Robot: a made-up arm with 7 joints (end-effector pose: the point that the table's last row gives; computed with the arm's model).
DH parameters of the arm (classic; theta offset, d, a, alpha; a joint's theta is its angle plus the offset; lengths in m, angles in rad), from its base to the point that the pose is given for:
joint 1: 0 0.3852 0 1.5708
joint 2: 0 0.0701 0 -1.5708
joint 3: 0 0.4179 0.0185 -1.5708
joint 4: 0 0.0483 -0.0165 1.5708
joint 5: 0 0.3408 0 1.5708
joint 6: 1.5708 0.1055 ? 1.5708
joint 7: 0 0.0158 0 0
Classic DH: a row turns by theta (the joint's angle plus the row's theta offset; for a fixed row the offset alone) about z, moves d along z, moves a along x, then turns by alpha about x.
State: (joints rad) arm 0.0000 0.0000 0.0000 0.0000 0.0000 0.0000 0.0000
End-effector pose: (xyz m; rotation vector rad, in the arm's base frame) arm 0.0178 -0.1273 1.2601 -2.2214 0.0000 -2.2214
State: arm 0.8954 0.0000 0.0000 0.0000 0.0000 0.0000 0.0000
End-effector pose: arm 0.1105 -0.0657 1.2601 -1.6869 -0.8101 -1.6869
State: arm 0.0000 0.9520 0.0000 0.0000 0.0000 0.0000 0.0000
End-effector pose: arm -0.7023 -0.1273 0.9072 -0.9566 0.0000 -2.9924
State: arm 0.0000 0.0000 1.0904 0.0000 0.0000 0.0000 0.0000
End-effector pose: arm 0.0590 -0.0807 1.2601 -1.5536 -0.9423 -1.5536
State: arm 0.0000 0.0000 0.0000 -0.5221 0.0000 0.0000 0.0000
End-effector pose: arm -0.2100 -0.1273 1.1989 -1.5728 0.0000 -2.7195
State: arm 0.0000 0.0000 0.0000 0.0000 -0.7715 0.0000 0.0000
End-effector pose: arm -0.0602 -0.1084 1.2601 1.7691 -0.7184 1.7691
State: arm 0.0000 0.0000 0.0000 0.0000 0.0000 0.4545 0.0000
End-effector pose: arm -0.0348 -0.1273 1.2552 -1.6638 0.0000 -2.6648
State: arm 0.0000 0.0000 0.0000 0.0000 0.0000 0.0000 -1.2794
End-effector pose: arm 0.0178 -0.1273 1.2601 1.4205 1.0570 1.4205
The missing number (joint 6, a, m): 0.1162
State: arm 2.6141 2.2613 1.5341 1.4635 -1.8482 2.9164 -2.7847
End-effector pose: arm 0.2199 -0.3259 -0.0477 1.0160 -2.0204 -0.7179
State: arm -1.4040 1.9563 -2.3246 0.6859 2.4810 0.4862 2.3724
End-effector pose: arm -0.5038 0.5223 -0.0440 -0.5987 -1.3519 -1.3095
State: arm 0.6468 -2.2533 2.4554 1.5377 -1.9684 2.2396 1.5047
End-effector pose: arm 0.4983 0.3476 0.3366 -0.2830 0.3770 0.2647
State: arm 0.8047 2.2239 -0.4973 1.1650 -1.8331 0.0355 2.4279
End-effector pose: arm -0.4045 -0.7089 0.2510 0.9900 1.9417 -0.1737
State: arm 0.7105 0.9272 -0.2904 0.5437 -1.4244 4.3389 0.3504
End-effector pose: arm -0.3078 -0.4720 0.8560 -2.1062 1.4546 0.5540
